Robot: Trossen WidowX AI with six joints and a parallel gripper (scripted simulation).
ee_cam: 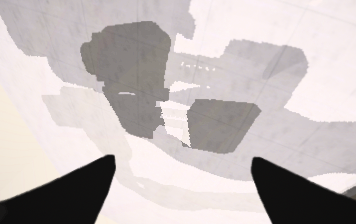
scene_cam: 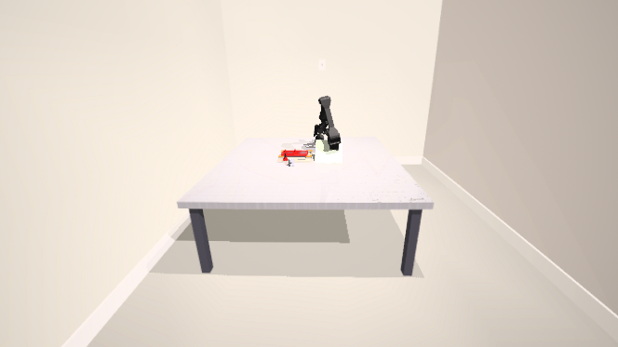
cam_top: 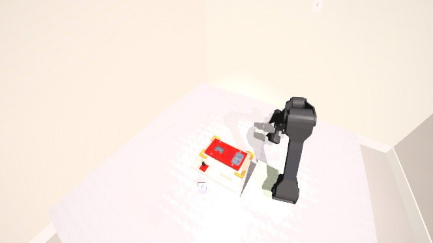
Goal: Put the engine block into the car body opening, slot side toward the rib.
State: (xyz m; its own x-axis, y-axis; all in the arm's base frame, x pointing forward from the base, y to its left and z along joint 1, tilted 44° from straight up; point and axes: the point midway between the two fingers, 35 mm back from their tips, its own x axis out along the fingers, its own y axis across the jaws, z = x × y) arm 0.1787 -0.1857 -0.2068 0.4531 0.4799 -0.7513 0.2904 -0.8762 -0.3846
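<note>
My gripper tip is now 90 mm short of the engine block, 470 mm to the right of it and 40 mm above it. The rest, counted from my gripper tip: base plate 110 mm ahead, 280 mm to the left, 50 mm below; then black peg 150 mm ahead, 380 mm to the left, 30 mm below.
</note>
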